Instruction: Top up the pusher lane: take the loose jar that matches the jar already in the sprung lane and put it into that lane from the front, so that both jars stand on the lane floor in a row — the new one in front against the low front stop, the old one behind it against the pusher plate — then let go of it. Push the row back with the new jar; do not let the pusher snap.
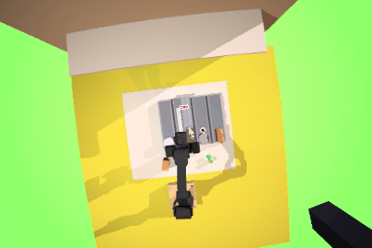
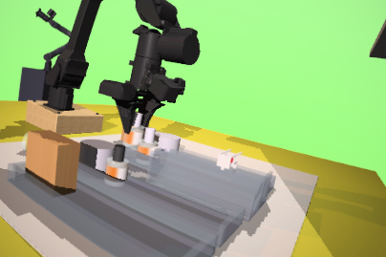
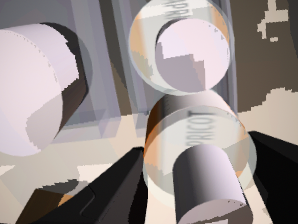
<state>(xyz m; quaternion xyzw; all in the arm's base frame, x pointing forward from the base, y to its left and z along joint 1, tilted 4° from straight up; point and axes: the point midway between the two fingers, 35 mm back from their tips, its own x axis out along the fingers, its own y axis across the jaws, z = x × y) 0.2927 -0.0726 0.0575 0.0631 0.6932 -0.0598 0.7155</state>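
The grey lane is 16 cm ahead of my gripper tip, 5 cm to the right of it and 4 cm below it. Also, from my gripper tip: red mark: 22 cm ahead, 8 cm to the right, 1 cm above.
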